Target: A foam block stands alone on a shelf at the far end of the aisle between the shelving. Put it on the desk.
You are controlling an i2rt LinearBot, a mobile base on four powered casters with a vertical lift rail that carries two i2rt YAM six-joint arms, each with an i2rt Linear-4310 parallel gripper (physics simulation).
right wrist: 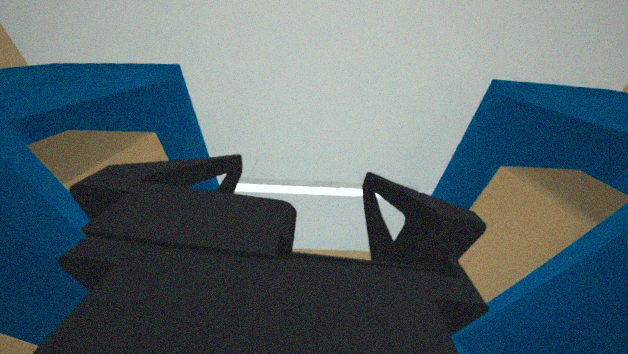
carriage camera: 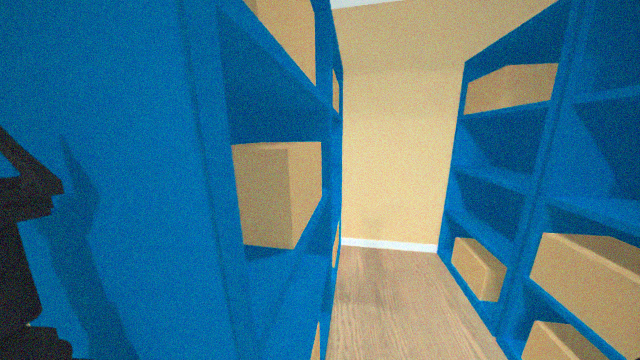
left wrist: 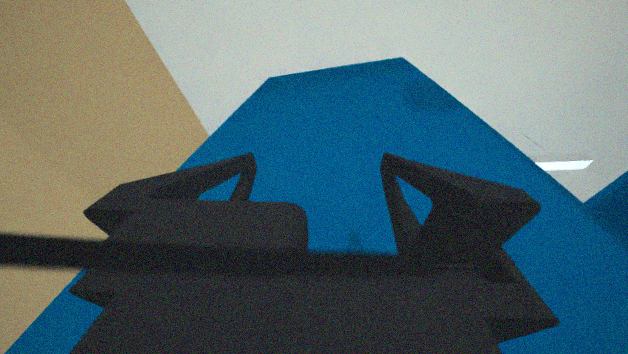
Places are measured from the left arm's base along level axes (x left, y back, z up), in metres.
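Where they show: left gripper, fingertip midpoint: (left wrist: 316, 160); right gripper, fingertip midpoint: (right wrist: 304, 170).
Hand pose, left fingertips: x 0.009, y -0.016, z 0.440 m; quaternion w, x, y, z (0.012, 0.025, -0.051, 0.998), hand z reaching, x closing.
After its pixels a point has its place.
The foam block and the desk do not show in any view that I can make out. My left gripper (left wrist: 316, 160) @(x 0.009, y -0.016, z 0.440 m) is open with nothing between its fingers, in front of a blue shelf panel; part of the left arm shows dark at the left edge of the carriage view. My right gripper (right wrist: 304, 170) @(x -0.668, y 0.001, z 0.443 m) is open and empty, with the pale ceiling and a white light strip beyond its fingertips.
Blue shelving (carriage camera: 210, 165) @(x -0.212, y -0.052, z 0.386 m) stands very close at the picture's left, holding a large tan box (carriage camera: 265, 197) @(x -0.163, y -0.328, z 0.258 m). More blue shelving (carriage camera: 540, 165) @(x -1.404, y -0.828, z 0.253 m) with several tan boxes stands at the right. A wooden floor aisle (carriage camera: 385, 300) runs between them to a tan wall (carriage camera: 395, 150) @(x -1.017, y -1.815, z 0.249 m).
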